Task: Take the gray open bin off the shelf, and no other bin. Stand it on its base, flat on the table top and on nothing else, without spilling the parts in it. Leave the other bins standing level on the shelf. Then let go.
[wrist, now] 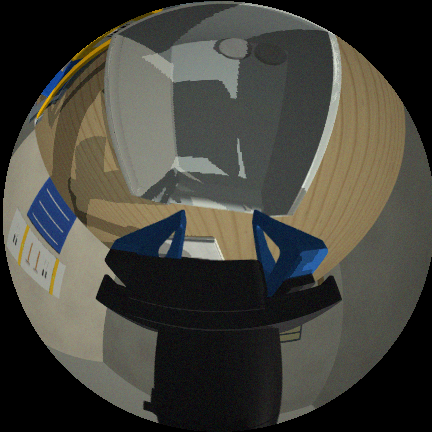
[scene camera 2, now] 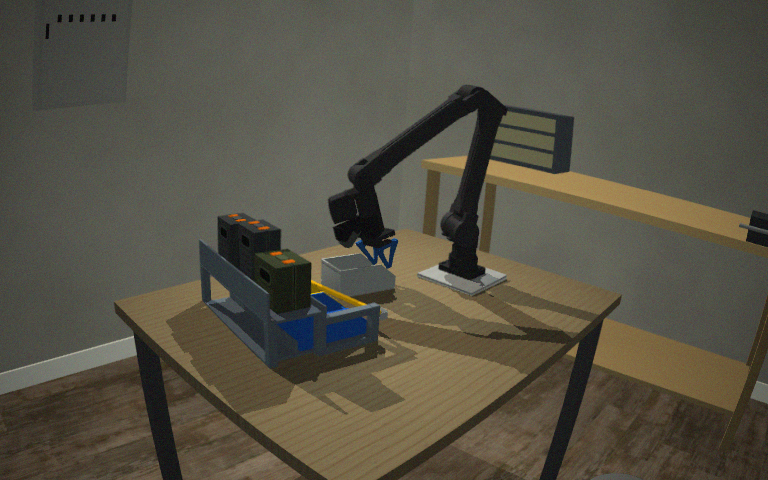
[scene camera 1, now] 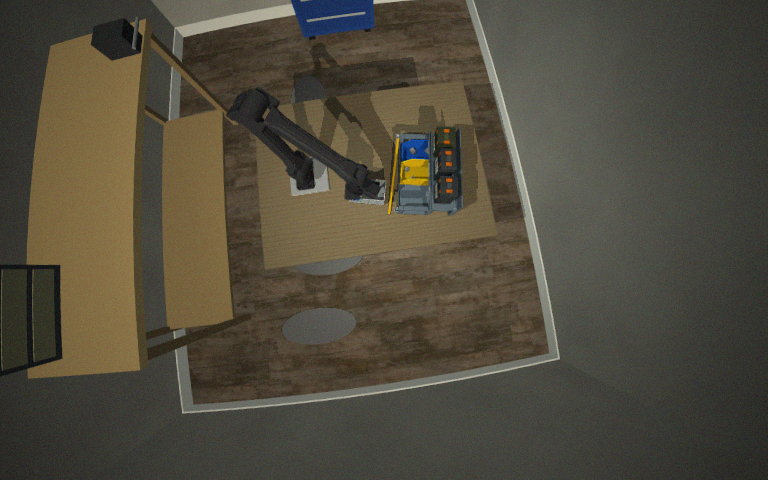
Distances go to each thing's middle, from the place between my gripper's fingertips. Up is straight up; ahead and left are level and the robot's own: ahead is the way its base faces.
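My hand is 1 cm above the gray open bin (scene camera 2: 354, 274), 1 cm to the left of it and 8 cm short of it. The green case (scene camera 2: 286, 276) is 10 cm above my hand, 45 cm ahead of it and 14 cm to the left of it. As for the blue bin (scene camera 2: 301, 330), it is 35 cm ahead of my hand and 16 cm to the left of it.
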